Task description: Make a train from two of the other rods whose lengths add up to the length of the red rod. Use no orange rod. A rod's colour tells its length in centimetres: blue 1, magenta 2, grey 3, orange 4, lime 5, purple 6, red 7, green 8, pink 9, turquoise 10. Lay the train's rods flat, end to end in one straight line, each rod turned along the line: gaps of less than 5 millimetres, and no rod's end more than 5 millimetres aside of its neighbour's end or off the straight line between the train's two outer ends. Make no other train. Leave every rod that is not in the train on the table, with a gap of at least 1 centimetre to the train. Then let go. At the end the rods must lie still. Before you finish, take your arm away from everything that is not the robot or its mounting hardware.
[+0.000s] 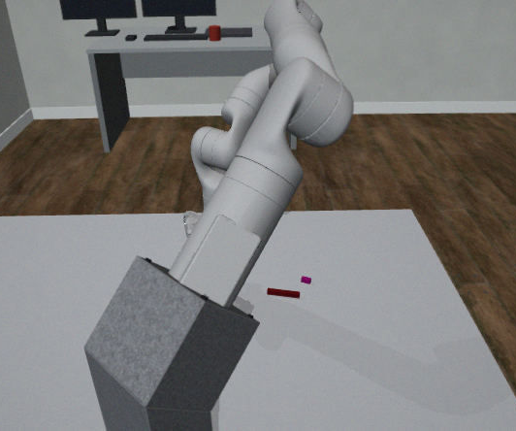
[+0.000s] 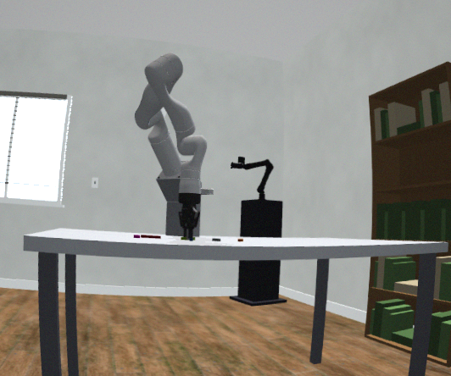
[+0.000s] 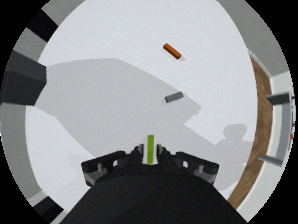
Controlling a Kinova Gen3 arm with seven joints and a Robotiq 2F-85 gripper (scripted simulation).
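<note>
Right now the lime rod is 10 mm below my hand. Also, from my hand: grey rod (40 mm ahead, 90 mm to the left, 10 mm below); then red rod (50 mm behind, 120 mm to the right, 10 mm below); then blue rod (70 mm ahead, 20 mm to the right, 10 mm below).
</note>
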